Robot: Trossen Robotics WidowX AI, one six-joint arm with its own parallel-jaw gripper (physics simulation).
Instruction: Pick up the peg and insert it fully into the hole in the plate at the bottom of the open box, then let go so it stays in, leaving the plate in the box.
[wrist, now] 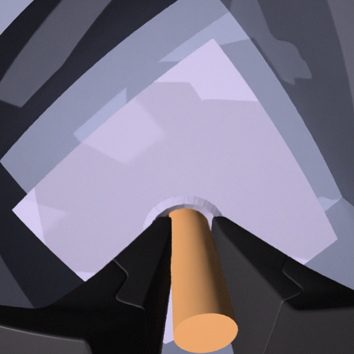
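Note:
The orange peg (200,280) stands roughly along the view between the fingers, its near round end at the bottom and its far end at the hole. My gripper (190,229) is shut on the peg. The pale lilac plate (210,145) lies on the bottom of the box (60,120). The hole (165,204) is at the fingertips; its far chamfered rim shows around the peg's far end. The rest of the hole is hidden by the peg and fingers, and how deep the far end sits cannot be told.
Box floor shows as a blue-grey band beyond the plate's two far edges. Dark shaded box walls (320,95) rise at the upper left and right, with lighter patches of light on them. The plate's near edges pass behind the fingers.

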